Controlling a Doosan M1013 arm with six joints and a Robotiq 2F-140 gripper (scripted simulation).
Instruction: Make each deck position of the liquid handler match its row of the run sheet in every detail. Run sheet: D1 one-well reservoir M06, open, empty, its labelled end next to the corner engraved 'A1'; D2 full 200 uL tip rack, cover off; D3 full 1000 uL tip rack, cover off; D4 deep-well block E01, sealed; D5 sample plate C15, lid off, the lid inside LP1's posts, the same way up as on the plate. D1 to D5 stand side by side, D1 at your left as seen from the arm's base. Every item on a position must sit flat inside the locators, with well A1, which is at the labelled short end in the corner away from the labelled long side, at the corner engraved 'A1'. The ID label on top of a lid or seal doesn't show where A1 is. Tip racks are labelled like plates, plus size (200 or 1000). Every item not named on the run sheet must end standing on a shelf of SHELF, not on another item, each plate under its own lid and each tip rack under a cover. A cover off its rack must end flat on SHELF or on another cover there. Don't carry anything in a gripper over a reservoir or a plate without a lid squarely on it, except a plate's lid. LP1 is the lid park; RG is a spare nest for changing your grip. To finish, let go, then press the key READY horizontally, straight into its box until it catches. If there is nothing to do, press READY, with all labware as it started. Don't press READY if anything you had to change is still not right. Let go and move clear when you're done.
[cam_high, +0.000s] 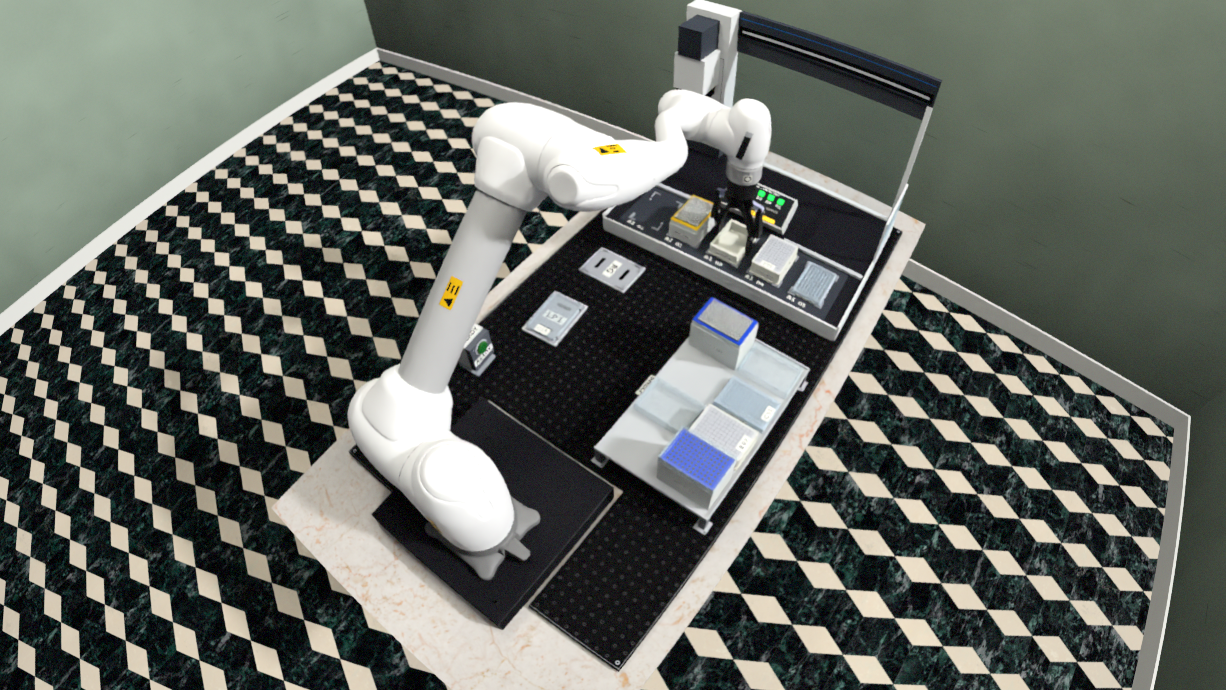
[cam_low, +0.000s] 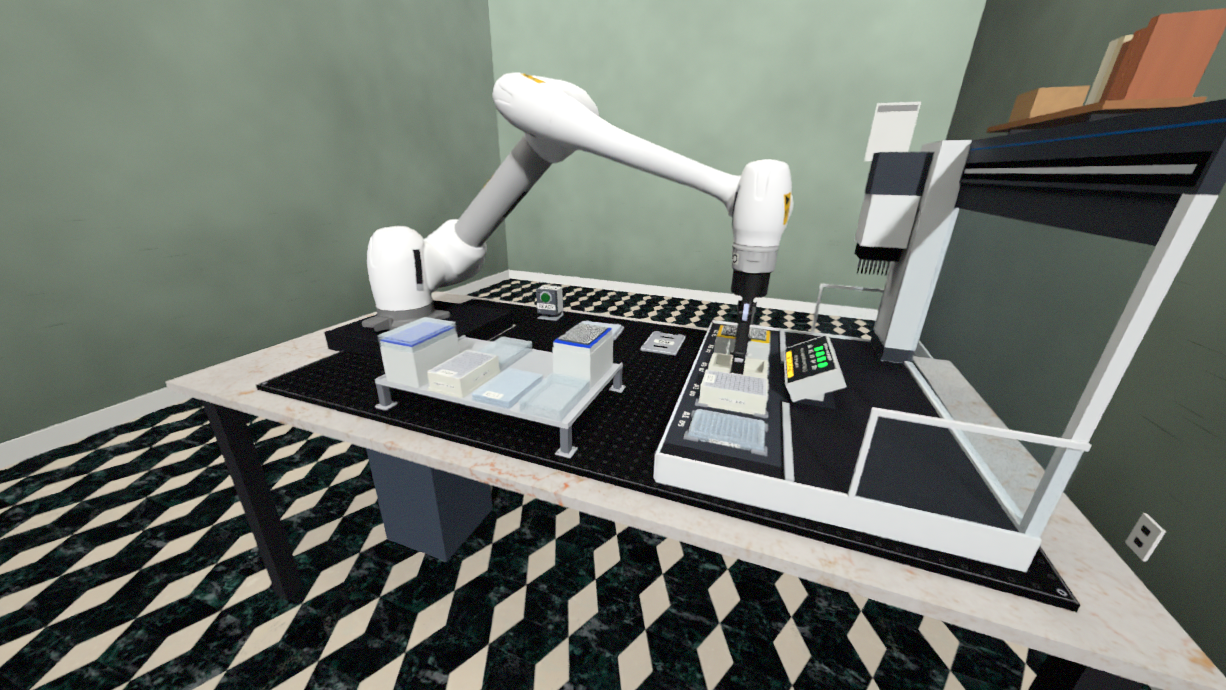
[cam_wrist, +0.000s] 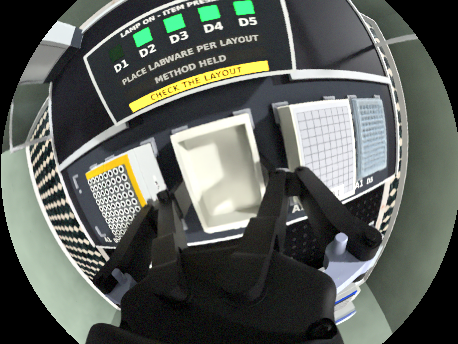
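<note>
Right now the yellow-rimmed tip rack is 12 cm to the left of my hand, 1 cm behind it and 1 cm above it. From my hand the other things lie so: white one-well reservoir: 2 cm below; then grey RG nest: 24 cm to the left, 23 cm behind, 7 cm below; then clear plate: 25 cm to the right, 2 cm below.
</note>
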